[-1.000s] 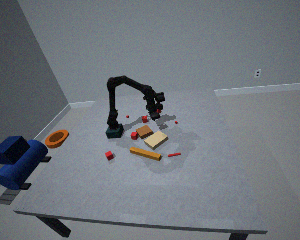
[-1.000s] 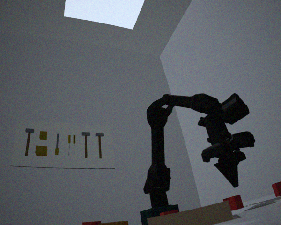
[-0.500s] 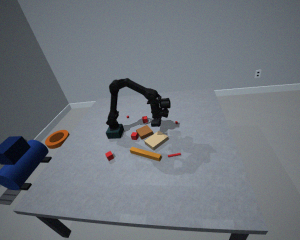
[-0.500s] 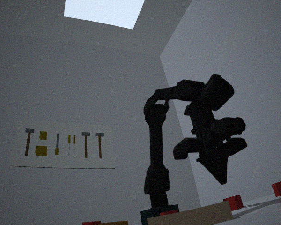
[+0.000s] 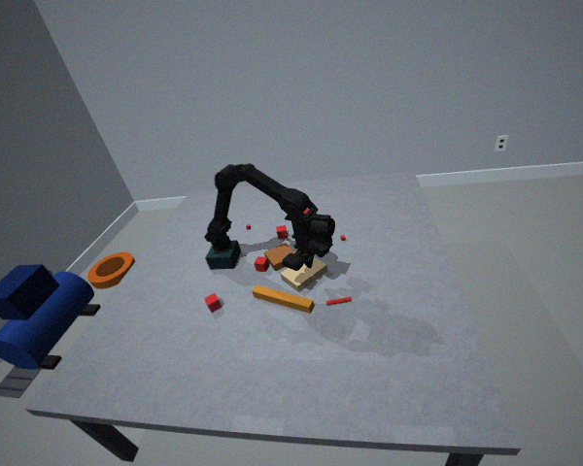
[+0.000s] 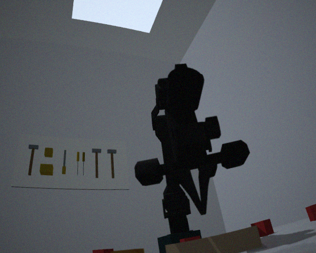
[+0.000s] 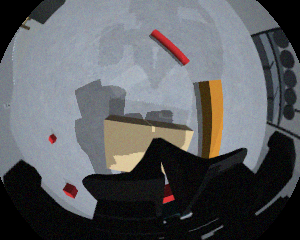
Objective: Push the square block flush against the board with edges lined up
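The tan board lies 50 mm below my gripper tip, 40 mm to the left of it and 30 mm behind it. From my gripper tip the other things lie so: brown square block: 140 mm to the left, 110 mm behind, 50 mm below; then long orange bar: 110 mm behind, 80 mm to the right, 50 mm below; then red stick: 110 mm to the right, 80 mm ahead, 60 mm below.
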